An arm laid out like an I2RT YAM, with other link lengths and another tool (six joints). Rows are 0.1 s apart.
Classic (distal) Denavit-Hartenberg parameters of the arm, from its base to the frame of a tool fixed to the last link. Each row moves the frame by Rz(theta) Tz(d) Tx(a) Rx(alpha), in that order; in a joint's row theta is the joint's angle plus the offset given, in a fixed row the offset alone. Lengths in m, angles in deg.
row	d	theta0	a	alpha
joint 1	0.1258	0	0.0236	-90
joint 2	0	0	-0.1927	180
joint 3	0	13.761	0.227	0
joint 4	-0.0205	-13.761	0.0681	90
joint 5	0.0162	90	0	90
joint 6	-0.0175	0	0.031	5.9
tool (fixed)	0.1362	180	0	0
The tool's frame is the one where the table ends.
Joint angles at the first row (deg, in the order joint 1, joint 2, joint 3, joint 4, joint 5, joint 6):
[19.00 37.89 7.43 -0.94 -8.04 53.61]
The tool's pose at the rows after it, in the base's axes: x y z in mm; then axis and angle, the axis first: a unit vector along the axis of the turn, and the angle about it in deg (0 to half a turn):
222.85, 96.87, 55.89, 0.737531, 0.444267, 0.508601, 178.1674
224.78, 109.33, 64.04, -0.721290, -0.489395, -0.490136, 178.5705
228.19, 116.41, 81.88, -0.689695, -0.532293, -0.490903, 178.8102
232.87, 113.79, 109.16, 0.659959, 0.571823, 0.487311, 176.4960
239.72, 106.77, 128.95, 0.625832, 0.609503, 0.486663, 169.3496
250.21, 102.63, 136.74, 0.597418, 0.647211, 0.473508, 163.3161
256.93, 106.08, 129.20, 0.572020, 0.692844, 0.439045, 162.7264
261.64, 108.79, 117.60, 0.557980, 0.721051, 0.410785, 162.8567
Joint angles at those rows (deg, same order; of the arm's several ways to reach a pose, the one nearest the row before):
[19.07 44.36 11.37 0.05 -13.55 51.46]
[19.68 49.13 17.17 -4.40 -17.97 47.76]
[20.27 49.55 21.87 -9.42 -19.86 42.27]
[20.65 48.31 27.93 -17.28 -17.60 35.23]
[20.65 47.45 31.14 -20.55 -13.66 27.15]
[20.65 50.22 33.58 -20.58 -10.08 19.69]
[20.73 56.17 36.54 -21.96 -10.07 13.31]
[20.97 61.17 38.02 -21.99 -9.71 9.61]

